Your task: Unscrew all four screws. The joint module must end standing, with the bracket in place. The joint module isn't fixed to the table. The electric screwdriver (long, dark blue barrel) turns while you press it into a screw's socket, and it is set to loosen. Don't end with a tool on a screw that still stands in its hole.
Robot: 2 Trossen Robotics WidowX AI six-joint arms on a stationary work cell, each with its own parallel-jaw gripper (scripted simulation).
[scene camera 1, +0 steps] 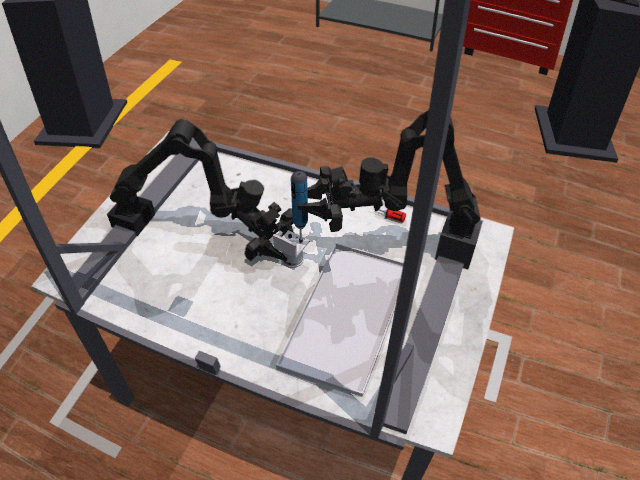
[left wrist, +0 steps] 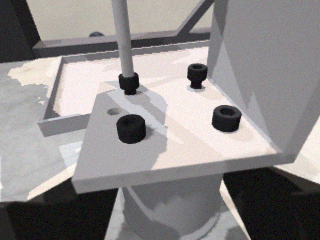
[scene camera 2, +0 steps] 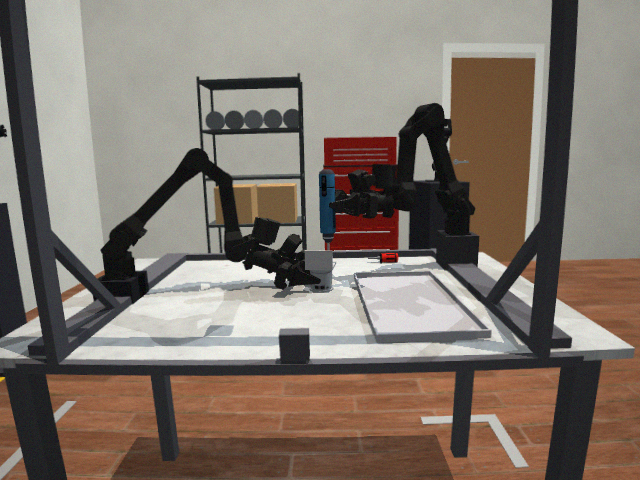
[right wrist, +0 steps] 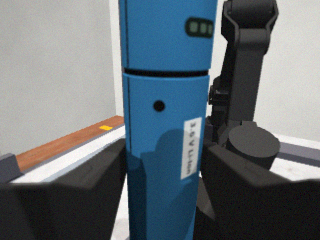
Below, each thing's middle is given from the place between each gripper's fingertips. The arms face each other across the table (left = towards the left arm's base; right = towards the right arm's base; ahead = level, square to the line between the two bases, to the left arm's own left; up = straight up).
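Going by their middles, the grey bracket (left wrist: 256, 63) is the nearest to my left hand of the things named here; it is 40 mm above that hand, 20 mm to the right of it and 10 mm behind it. The shallow tray (scene camera 1: 336, 337) is 30 mm below my left hand, 180 mm behind it and 190 mm to the right of it.
As for my right hand, it is 15 cm above the grey bracket, 2 cm past it and 5 cm to the right of it. The shallow tray is 21 cm below my right hand, and it is also 18 cm behind that hand and 12 cm to the right of it. Of the things named here, the bracket is the nearest to my right hand, going by their middles.
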